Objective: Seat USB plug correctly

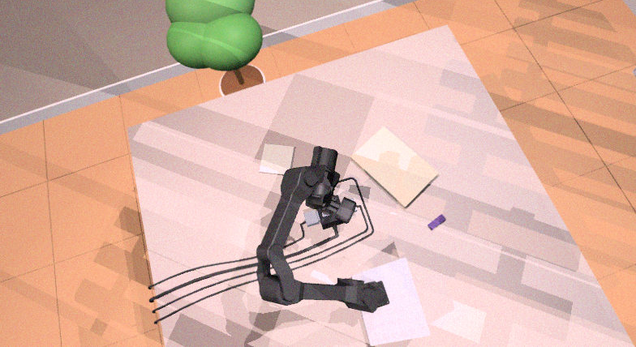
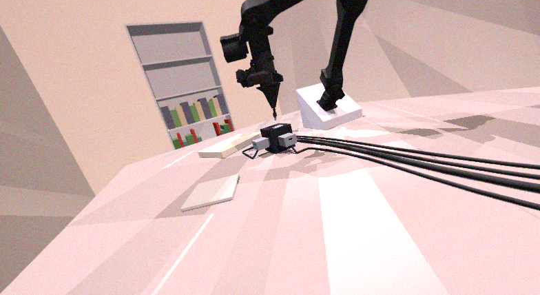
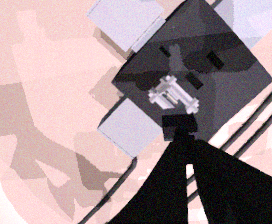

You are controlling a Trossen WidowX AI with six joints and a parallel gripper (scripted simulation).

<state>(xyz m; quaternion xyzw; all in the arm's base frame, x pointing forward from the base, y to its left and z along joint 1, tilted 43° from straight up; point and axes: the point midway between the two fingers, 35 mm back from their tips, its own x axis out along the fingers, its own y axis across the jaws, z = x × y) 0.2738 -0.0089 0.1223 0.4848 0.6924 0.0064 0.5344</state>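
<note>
Now: the dark USB plug 20 mm below my gripper tip. From my gripper tip the other things lie so: cream book: 270 mm to the right, 120 mm below, 100 mm ahead; purple block: 340 mm to the right, 130 mm below, 120 mm behind; white tile: 250 mm ahead, 130 mm below, 100 mm to the left.
</note>
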